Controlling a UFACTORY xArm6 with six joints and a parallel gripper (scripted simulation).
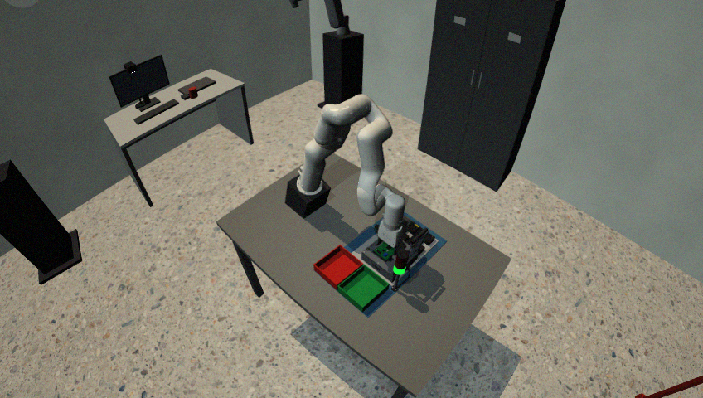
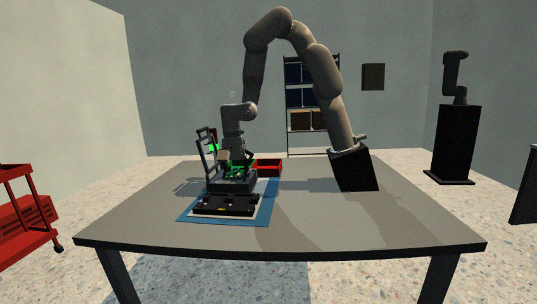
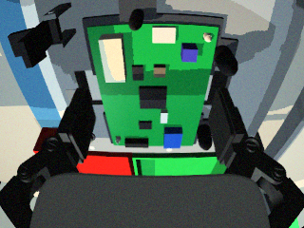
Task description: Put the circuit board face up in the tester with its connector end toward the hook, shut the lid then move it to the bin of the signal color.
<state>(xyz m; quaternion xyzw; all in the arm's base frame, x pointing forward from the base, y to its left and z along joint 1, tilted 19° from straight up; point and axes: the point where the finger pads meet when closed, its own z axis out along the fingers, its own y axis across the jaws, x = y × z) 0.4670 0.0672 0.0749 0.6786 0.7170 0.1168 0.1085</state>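
My gripper is now 1 cm above the green circuit board. The rest, counted from my hand: tester lid 12 cm ahead, 10 cm above, 1 cm to the left; tester plate 1 cm to the left, 1 cm below, 1 cm ahead; black latch hook 6 cm behind, 5 cm to the left.
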